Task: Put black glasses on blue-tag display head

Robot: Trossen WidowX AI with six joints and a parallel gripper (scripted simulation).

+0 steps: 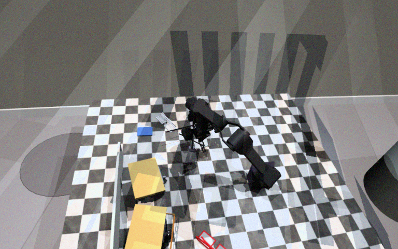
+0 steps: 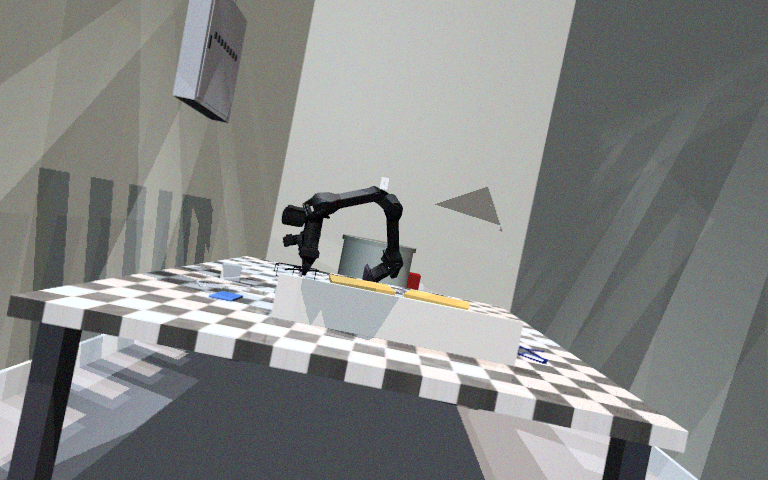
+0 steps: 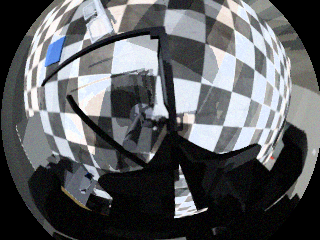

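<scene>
The white round base is 4 cm ahead of my gripper tip and 4 cm below it. From my gripper tip the other things lie so: blue tag: 28 cm ahead, 12 cm to the right, 6 cm below; low white wall: 36 cm ahead, 34 cm to the left, 1 cm below.
</scene>
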